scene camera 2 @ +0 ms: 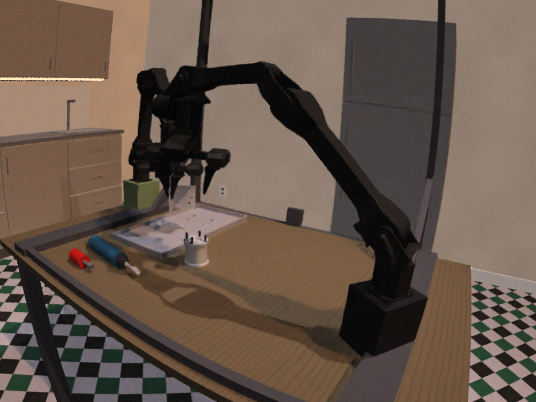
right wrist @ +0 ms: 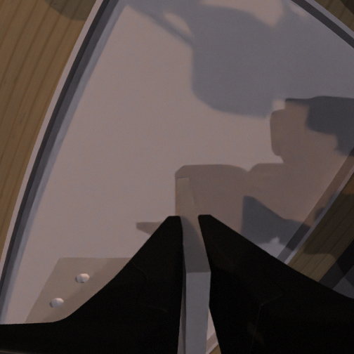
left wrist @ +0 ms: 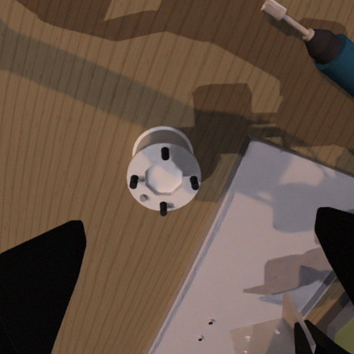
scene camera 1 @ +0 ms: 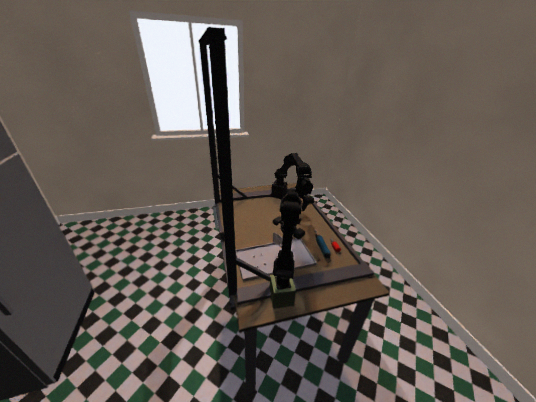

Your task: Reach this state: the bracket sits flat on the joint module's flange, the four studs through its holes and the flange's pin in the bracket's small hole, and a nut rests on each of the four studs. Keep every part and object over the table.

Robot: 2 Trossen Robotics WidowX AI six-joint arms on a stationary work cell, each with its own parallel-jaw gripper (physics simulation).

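Frame: origin at the left arm's base, x ahead, y left, z up, level; millimetres.
Seen in the pictures: left gripper, fingertip midpoint: (scene camera 2: 185, 191); right gripper, fingertip midpoint: (scene camera 2: 170, 198); left arm's base, origin of the base link: (scene camera 2: 389, 291) (scene camera 1: 279, 183); right arm's base, origin of the base link: (scene camera 2: 140, 180) (scene camera 1: 282, 282).
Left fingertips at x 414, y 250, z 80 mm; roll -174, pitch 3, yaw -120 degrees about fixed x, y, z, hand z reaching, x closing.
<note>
Pixels of each thing's top centre, then the offset from my left fingertips to it. "spot": a spot on its surface instead.
- white joint module, middle of its top: (scene camera 2: 195, 234) dx +27, dy -32, dz -116 mm
- pale L-shaped bracket, middle of its top: (scene camera 2: 182, 186) (scene camera 1: 280, 233) dx +223, dy -35, dz -43 mm
- blue screwdriver-like tool, surface spot: (scene camera 2: 107, 251) spot: dx +50, dy +196, dz -156 mm
- red tool, middle of its top: (scene camera 2: 81, 254) (scene camera 1: 335, 242) dx +39, dy +264, dz -156 mm
The white joint module (scene camera 2: 196, 254) (left wrist: 165, 179) stands upright on the table, with four black studs and a small pin (left wrist: 143, 198) on its flange. The pale L-shaped bracket (scene camera 2: 186, 196) (left wrist: 260, 334) (right wrist: 197, 290) is over the tray, apart from the module; it looks raised, but its exact height and tilt are unclear. My right gripper (right wrist: 188, 227) is shut on the bracket's upright plate. My left gripper (left wrist: 202, 226) is wide open and empty, above and beside the module. Nuts (left wrist: 210, 322) lie on the tray; part of the group is hidden in the left wrist view.
The pale tray (scene camera 1: 251, 272) (scene camera 2: 145, 244) (left wrist: 240, 215) (right wrist: 145, 100) lies beside the module. A blue screwdriver-like tool (scene camera 1: 323, 246) (scene camera 2: 107, 251) (left wrist: 342, 65) and a red tool (scene camera 1: 336, 246) (scene camera 2: 79, 258) lie near the table's edge. Dark posts (scene camera 1: 223, 165) rise at the table's side.
</note>
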